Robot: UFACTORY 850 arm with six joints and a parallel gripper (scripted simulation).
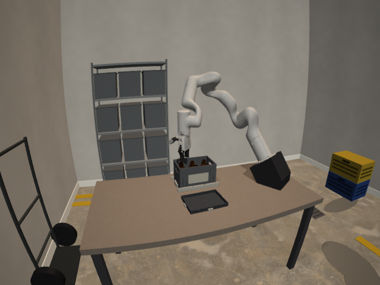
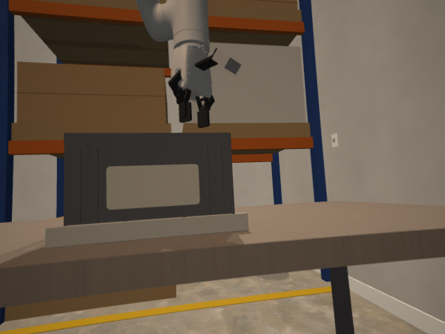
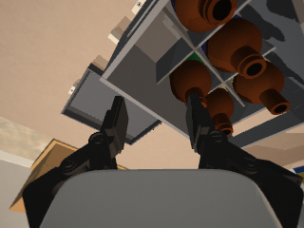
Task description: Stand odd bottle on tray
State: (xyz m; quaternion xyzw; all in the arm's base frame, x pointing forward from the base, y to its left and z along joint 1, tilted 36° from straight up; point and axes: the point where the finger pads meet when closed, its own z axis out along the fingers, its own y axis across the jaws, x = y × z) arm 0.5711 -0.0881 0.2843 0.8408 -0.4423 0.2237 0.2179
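The dark grey crate is 160 mm below my hand, 100 mm behind it and 20 mm to the right of it. Also, from my hand: black tray (250 mm to the left, 230 mm below); bottle (190 mm behind, 160 mm below, 40 mm to the right).
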